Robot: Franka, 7 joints.
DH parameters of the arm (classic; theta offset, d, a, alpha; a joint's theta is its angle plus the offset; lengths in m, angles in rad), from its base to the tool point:
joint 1: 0 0.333 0 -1.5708
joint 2: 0 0 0 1.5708
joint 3: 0 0.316 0.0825 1.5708
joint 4: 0 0 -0.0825 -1.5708
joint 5: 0 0.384 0 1.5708
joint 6: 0 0 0.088 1.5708
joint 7: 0 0.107 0 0
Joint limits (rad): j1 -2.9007..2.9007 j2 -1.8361..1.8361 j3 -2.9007..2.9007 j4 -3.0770..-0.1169 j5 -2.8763..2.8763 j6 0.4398..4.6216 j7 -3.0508..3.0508
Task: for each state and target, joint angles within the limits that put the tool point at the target. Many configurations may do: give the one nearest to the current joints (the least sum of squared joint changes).
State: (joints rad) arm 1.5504 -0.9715 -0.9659 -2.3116 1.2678 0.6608 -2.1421
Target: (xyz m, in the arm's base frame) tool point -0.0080 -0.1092 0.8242
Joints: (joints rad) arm 1.3863 -1.3152 -0.3281 -1.9886 1.4103 0.6397 -2.1421
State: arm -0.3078 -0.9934 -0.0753 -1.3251 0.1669 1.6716 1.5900
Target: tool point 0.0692 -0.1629 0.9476
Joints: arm -0.3239 -0.8616 -0.2626 -1.5380 0.1260 1.6062 1.5900
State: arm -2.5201 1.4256 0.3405 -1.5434 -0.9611 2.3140 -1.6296
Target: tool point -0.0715 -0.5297 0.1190
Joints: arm -2.5167 0.8073 0.8151 -2.0716 -0.8883 2.1536 -1.6296
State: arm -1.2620 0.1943 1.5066 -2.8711 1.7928 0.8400 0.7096
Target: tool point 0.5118 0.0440 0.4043
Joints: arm -1.2314 0.4232 1.1647 -2.3408 2.0515 1.2335 0.7096
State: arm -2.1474 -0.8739 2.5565 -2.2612 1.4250 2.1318 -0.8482
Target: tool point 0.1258 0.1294 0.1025
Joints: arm -2.0750 -0.3589 2.6084 -2.9411 1.2507 1.7705 -0.8482
